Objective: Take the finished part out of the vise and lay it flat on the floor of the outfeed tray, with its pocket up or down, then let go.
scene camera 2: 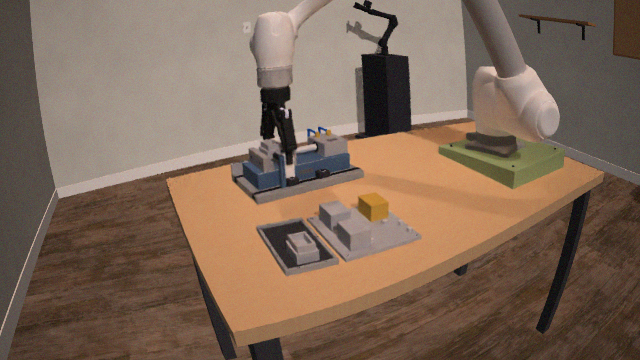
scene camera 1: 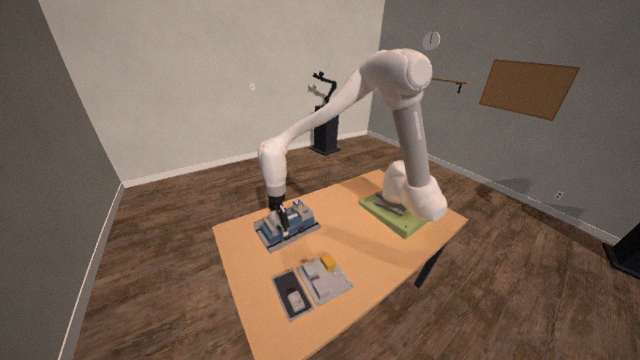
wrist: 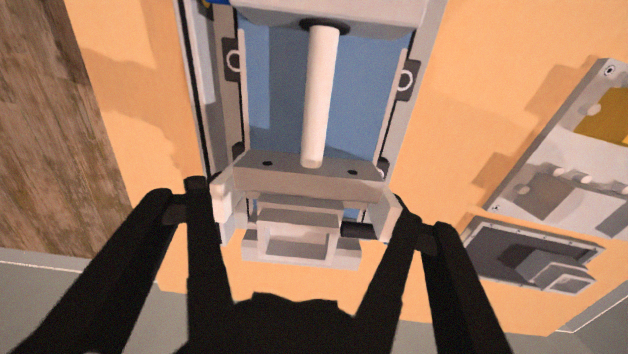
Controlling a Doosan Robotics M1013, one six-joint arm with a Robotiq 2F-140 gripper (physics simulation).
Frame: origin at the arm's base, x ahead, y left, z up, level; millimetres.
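Seen in the pictures: arm's base, origin of its link: point(scene camera 2: 496, 147) point(scene camera 1: 393, 203).
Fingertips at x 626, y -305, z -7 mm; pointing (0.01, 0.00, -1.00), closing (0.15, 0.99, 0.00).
Observation:
Offsets run from my fingertips to a thing's top centre.
The finished part {dx +17, dy -6, dz +79 mm} point(scene camera 2: 270, 145) point(wrist: 300, 218), a grey block with a rectangular pocket facing up, sits in the vise {dx -48, dy +1, dz +63 mm} point(scene camera 1: 300, 222) point(scene camera 2: 330, 164) point(wrist: 285, 75), against the moving jaw point(wrist: 310, 185) at the end of the light screw rod. My gripper point(scene camera 1: 281, 227) point(scene camera 2: 281, 161) point(wrist: 310, 171) points down over the vise with its fingers wide apart, one at each end of that jaw. It is shut on the jaw; the part lies between the fingers but is narrower than their gap. The outfeed tray point(scene camera 1: 287, 282) point(scene camera 2: 277, 232) point(wrist: 482, 255) has a dark floor and a low grey rim.
Another grey pocketed part {dx +169, dy +338, dz +5 mm} point(scene camera 1: 296, 301) point(scene camera 2: 302, 248) point(wrist: 560, 275) lies pocket up in the tray. Beside the tray, a grey plate {dx +14, dy +332, dz -28 mm} point(scene camera 1: 337, 288) point(scene camera 2: 385, 241) carries two grey blocks and a yellow block {dx -40, dy +301, dz +8 mm} point(scene camera 1: 327, 262) point(scene camera 2: 373, 206). The arm stands on a green base point(scene camera 1: 406, 231) point(scene camera 2: 530, 170).

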